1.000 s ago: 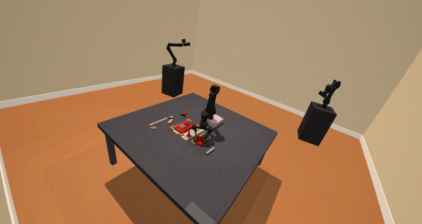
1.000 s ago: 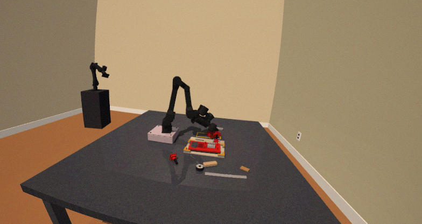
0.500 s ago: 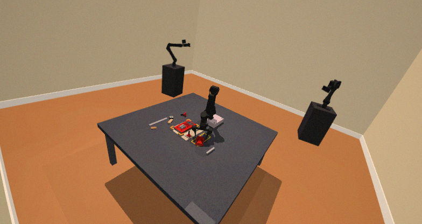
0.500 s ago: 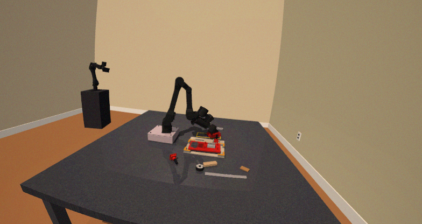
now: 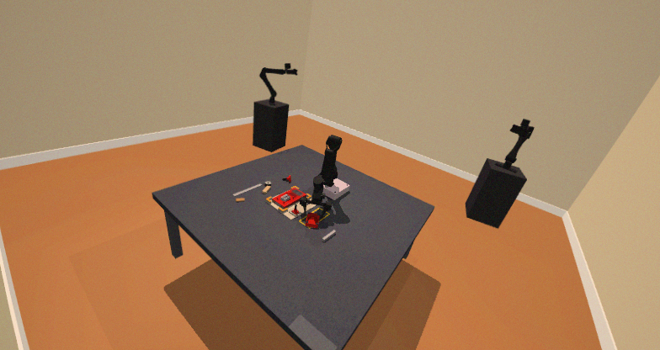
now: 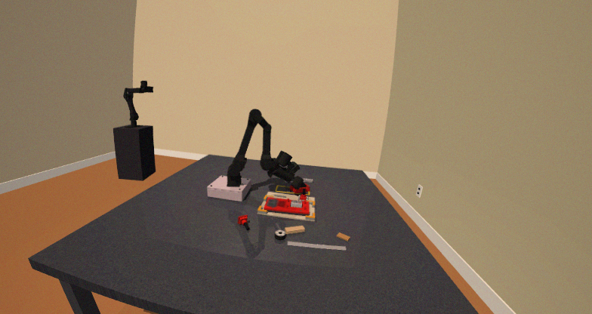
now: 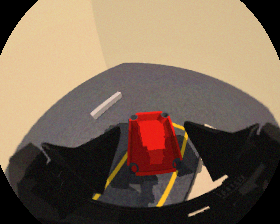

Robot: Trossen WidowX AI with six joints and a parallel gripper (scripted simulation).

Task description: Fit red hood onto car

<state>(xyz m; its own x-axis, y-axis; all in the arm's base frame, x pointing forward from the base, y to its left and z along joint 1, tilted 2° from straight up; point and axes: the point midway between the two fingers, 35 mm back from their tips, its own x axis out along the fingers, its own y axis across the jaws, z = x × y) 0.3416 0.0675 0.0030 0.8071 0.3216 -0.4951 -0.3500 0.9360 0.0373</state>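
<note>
Right now my gripper tip is 10 mm past the red hood and 30 mm above it. Also, from my gripper tip: grey engine block 70 mm behind, 230 mm to the right, 20 mm below; then dark ring 160 mm behind, 430 mm to the right, 30 mm below.
</note>
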